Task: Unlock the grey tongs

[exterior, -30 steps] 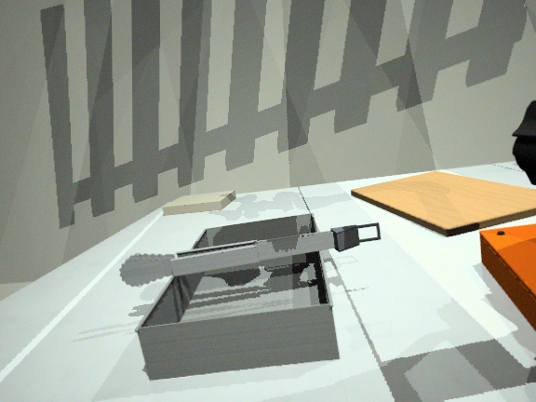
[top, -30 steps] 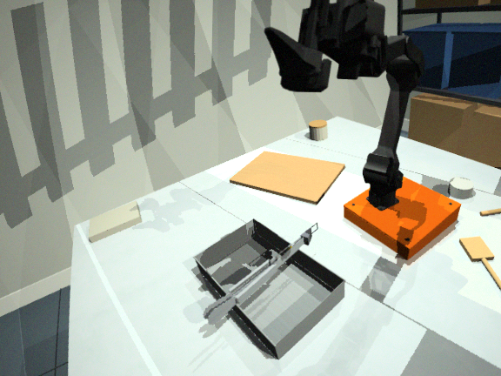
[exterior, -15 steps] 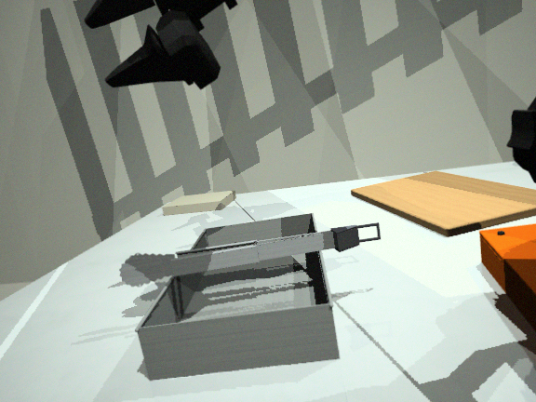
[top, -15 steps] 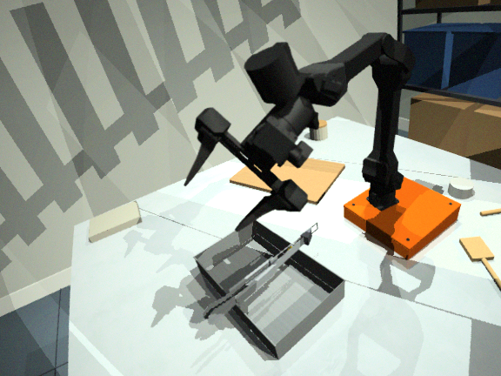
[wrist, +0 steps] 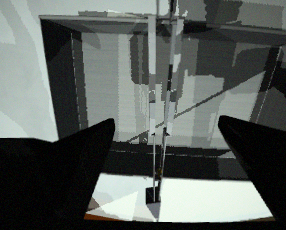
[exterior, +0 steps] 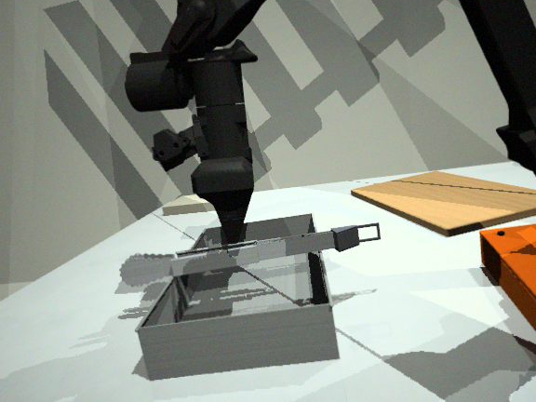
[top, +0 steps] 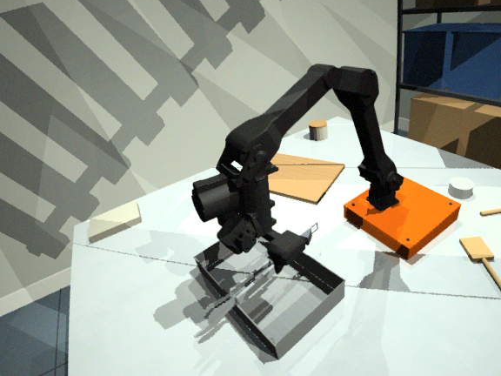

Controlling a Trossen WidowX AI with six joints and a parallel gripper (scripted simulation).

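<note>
The roasting tin lies 7 cm below my gripper tip and 2 cm to the right of it. Also, from my gripper tip: cream block 50 cm to the right, 39 cm ahead, 9 cm below; wooden-lidded jar 64 cm to the right, 51 cm behind, 7 cm below; wooden board 44 cm to the right, 25 cm behind, 9 cm below.
</note>
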